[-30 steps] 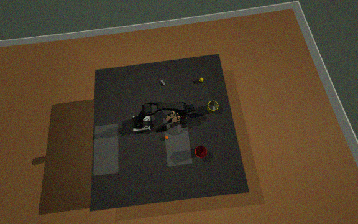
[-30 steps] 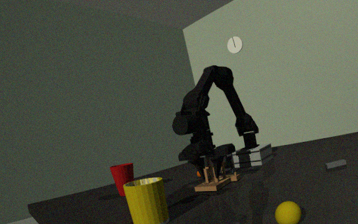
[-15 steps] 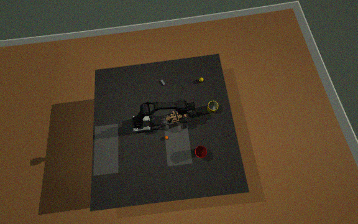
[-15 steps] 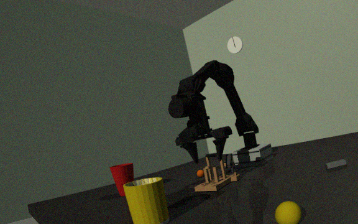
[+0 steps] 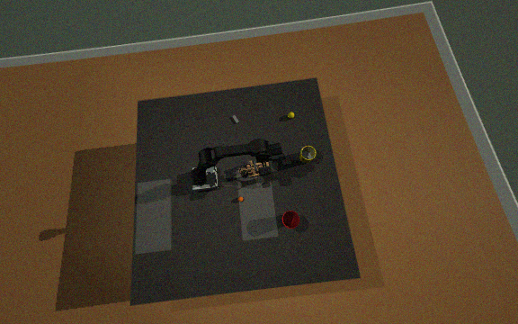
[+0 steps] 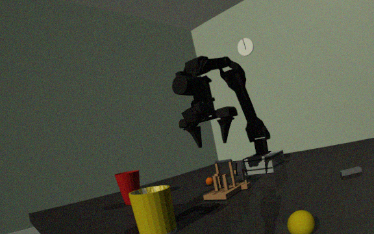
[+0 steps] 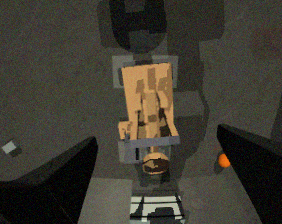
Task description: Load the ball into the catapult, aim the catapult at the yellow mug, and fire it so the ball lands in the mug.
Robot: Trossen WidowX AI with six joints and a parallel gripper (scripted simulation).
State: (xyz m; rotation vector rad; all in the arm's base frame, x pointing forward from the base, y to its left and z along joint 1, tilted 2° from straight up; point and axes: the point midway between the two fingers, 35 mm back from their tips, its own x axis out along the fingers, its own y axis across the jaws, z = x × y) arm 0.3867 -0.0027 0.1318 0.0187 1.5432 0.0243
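The orange ball is 18 cm behind my gripper tip, 16 cm to the right of it and 15 cm below it. The rest, counted from my gripper tip: yellow mug (29 cm ahead, 13 cm below, 1 cm to the left); red mug (34 cm to the right, 13 cm below, 8 cm ahead); wooden catapult (11 cm below, 6 cm behind, 2 cm to the left).
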